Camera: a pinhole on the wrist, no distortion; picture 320 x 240 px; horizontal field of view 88.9 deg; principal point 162.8 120.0 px. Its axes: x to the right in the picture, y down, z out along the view. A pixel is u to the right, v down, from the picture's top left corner.
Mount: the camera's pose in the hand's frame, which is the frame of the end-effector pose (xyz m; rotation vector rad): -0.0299 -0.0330 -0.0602 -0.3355 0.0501 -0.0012
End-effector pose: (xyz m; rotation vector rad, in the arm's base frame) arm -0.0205 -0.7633 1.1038 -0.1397 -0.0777 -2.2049
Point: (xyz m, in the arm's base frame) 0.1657 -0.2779 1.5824
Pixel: 25 27
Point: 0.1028 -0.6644 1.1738
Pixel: 39 142
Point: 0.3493 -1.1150 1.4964
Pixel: 194 220
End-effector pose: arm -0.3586 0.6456 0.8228 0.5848 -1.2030 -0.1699
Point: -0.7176 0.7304 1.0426
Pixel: 170 164
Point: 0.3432 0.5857 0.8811
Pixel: behind the camera
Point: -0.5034 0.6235 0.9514
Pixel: 214 135
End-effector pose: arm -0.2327 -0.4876 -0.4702 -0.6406 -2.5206 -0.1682
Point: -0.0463 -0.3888 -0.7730
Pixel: 31 184
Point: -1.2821 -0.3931 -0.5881
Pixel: outside the picture
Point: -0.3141 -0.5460 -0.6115
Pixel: 147 8
